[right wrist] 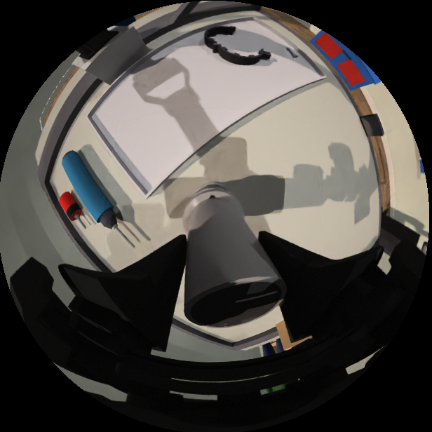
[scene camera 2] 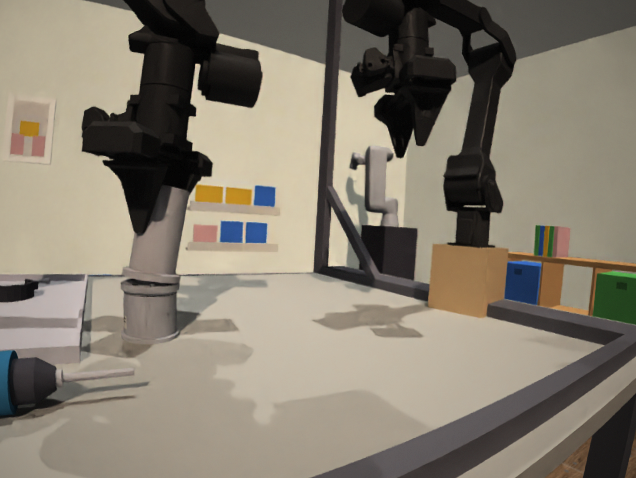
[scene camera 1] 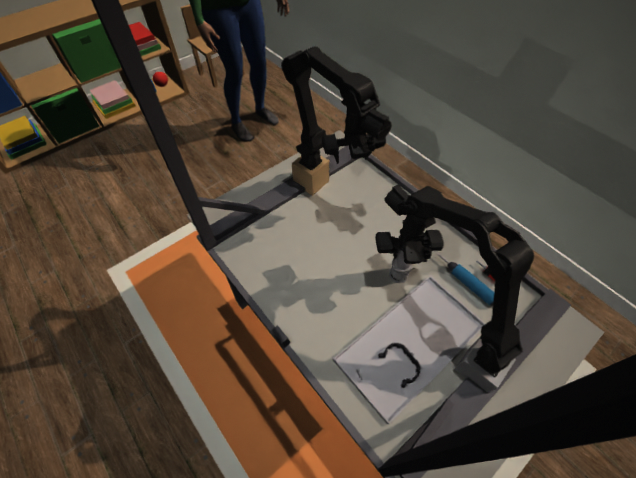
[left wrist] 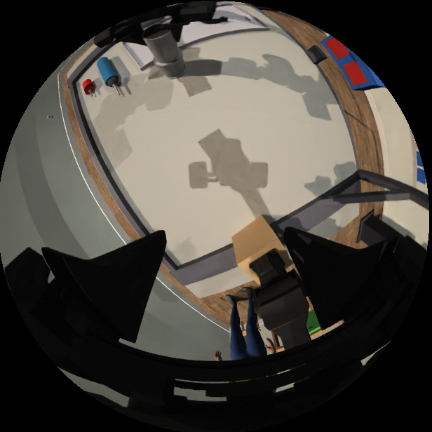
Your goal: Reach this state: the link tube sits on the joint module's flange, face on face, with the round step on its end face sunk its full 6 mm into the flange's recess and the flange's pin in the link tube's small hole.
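Places are measured from the left arm's base along level axes (x left, y back, z up), in metres.
Where they show: left gripper, fingertip midpoint: (scene camera 2: 409, 152) (scene camera 1: 351, 160); right gripper, fingertip midpoint: (scene camera 2: 152, 232) (scene camera 1: 403, 257); left arm's base, link origin: (scene camera 2: 471, 246) (scene camera 1: 310, 161); right arm's base, link origin: (scene camera 1: 490, 360).
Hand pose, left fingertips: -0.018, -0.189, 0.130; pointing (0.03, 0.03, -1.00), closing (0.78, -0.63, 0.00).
Observation:
Each offset is from my left fingertips to the centre of the thing, as dx, dy, dz. "spot": to the spot under its first point.
The grey joint module {-0.118, -0.303, -0.209} (scene camera 1: 397, 273) (scene camera 2: 149, 314) (left wrist: 172, 69) stands upright on the table. The grey link tube {-0.118, -0.296, -0.129} (scene camera 2: 163, 236) (left wrist: 162, 46) (right wrist: 220, 260) stands on its flange but leans, its top toward the right in scene camera 2. A narrow, uneven dark gap shows between the two rims there. The pin and small hole are hidden. My right gripper (scene camera 1: 408, 255) (scene camera 2: 156, 213) (right wrist: 222, 238) is shut on the link tube's upper part, one finger on each side. My left gripper (scene camera 2: 410, 149) (left wrist: 226, 235) is open and empty, high over the table near its own base.
A white tray {-0.291, -0.455, -0.232} (scene camera 1: 359, 334) (right wrist: 125, 150) with a black curved part {spot: -0.336, -0.486, -0.220} (scene camera 1: 413, 359) (right wrist: 217, 49) lies near the module. A blue tool {+0.001, -0.481, -0.221} (scene camera 1: 471, 283) (left wrist: 106, 70) (right wrist: 85, 182) and a red tool (left wrist: 88, 86) (right wrist: 69, 204) lie beside it. Dark frame rails edge the table.

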